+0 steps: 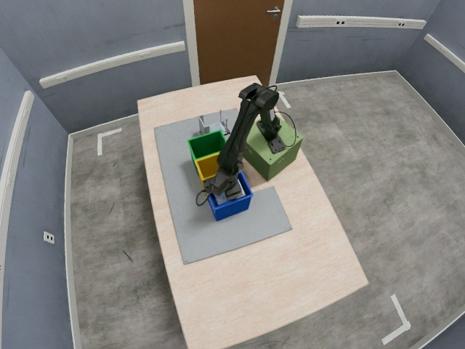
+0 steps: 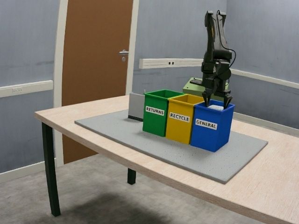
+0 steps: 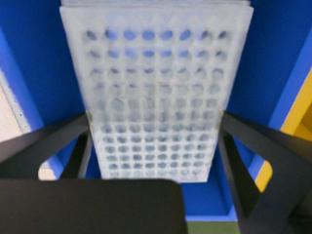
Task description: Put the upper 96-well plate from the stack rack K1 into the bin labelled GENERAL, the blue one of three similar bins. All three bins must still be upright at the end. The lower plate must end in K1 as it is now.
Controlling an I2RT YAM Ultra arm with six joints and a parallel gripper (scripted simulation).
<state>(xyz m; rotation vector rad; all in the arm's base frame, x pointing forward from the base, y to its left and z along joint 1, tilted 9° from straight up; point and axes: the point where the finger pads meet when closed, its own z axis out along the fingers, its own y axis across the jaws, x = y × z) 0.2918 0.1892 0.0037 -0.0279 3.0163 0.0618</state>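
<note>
The clear 96-well plate is 10 mm below my hand. The rest, counted from my hand: blue general bin: 70 mm below; yellow recycle bin: 130 mm to the right, 70 mm below, 10 mm ahead; green returns bin: 260 mm to the right, 70 mm below, 10 mm ahead.
</note>
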